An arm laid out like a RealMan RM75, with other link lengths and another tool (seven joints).
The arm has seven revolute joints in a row. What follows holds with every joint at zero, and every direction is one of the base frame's.
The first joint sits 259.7 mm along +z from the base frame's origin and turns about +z.
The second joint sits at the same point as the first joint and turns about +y.
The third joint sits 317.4 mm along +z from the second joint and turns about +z.
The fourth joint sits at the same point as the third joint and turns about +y.
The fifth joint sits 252 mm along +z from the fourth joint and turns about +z.
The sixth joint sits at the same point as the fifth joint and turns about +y.
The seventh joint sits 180 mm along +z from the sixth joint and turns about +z.
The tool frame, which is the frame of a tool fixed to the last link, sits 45 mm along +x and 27 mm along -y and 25 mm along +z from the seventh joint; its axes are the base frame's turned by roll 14.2, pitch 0 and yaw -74.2 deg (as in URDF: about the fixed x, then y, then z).
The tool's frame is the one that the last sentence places.
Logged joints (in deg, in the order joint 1, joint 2, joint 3, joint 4, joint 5, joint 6, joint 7), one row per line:
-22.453, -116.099, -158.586, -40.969, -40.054, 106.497, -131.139
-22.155, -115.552, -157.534, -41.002, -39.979, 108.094, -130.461
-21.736, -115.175, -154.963, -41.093, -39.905, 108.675, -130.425
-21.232, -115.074, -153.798, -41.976, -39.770, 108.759, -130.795
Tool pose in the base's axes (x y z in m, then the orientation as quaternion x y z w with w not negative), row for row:
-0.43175, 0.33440, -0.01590, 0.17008, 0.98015, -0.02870, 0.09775
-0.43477, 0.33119, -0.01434, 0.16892, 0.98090, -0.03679, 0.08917
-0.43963, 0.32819, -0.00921, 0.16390, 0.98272, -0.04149, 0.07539
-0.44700, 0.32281, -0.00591, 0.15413, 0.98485, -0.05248, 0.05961
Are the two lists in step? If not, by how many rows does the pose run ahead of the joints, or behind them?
The pose runs 2 rows ahead of the joints: the pose in row i belongs to the joints in row i + 2.
